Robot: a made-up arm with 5 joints. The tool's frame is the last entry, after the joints.
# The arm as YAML. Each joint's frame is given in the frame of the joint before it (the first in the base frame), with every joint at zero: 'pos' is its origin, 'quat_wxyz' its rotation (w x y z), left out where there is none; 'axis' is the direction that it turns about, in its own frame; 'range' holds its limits. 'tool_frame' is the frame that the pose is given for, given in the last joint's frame.
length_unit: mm
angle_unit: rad
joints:
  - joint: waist
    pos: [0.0, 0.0, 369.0]
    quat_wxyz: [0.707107, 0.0, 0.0, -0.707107]
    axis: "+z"
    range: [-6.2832, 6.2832]
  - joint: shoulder
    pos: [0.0, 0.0, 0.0]
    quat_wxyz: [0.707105, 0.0, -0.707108, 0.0]
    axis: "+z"
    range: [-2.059, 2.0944]
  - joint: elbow
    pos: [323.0, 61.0, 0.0]
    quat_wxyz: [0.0, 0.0, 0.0, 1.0]
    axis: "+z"
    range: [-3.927, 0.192]
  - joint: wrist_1
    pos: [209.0, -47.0, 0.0]
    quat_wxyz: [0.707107, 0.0, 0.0, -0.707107]
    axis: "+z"
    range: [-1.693, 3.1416]
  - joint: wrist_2
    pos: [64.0, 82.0, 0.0]
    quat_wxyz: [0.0, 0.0, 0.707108, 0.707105]
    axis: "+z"
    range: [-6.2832, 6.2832]
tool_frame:
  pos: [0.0, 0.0, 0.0]
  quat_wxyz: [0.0, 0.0, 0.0, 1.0]
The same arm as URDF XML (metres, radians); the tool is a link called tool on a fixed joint. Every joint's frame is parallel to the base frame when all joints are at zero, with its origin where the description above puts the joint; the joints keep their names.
<robot name="arm">
  <link name="base_link"/>
  <link name="link1"/>
  <link name="link2"/>
  <link name="link3"/>
  <link name="link4"/>
  <link name="link5"/>
  <link name="tool"/>
  <joint name="waist" type="revolute">
    <parent link="base_link"/>
    <child link="link1"/>
    <origin xyz="0 0 0.369" rpy="0 0 0"/>
    <axis xyz="0 0 1"/>
    <limit lower="-6.2832" upper="6.2832"/>
  </joint>
  <joint name="shoulder" type="revolute">
    <parent link="link1"/>
    <child link="link2"/>
    <origin xyz="0 0 0" rpy="0 0 0"/>
    <axis xyz="0 1 0"/>
    <limit lower="-2.059" upper="2.0944"/>
  </joint>
  <joint name="elbow" type="revolute">
    <parent link="link2"/>
    <child link="link3"/>
    <origin xyz="0.061 0 0.323" rpy="0 0 0"/>
    <axis xyz="0 1 0"/>
    <limit lower="-3.927" upper="0.192"/>
  </joint>
  <joint name="wrist_1" type="revolute">
    <parent link="link3"/>
    <child link="link4"/>
    <origin xyz="0.047 0 -0.209" rpy="0 0 0"/>
    <axis xyz="0 1 0"/>
    <limit lower="-1.693" upper="3.1416"/>
  </joint>
  <joint name="wrist_2" type="revolute">
    <parent link="link4"/>
    <child link="link5"/>
    <origin xyz="0.064 0 -0.082" rpy="0 0 0"/>
    <axis xyz="0 0 -1"/>
    <limit lower="-6.2832" upper="6.2832"/>
  </joint>
  <joint name="tool_fixed" type="fixed">
    <parent link="link5"/>
    <child link="tool"/>
    <origin xyz="0 0 0" rpy="3.1416 0 0"/>
  </joint>
</robot>

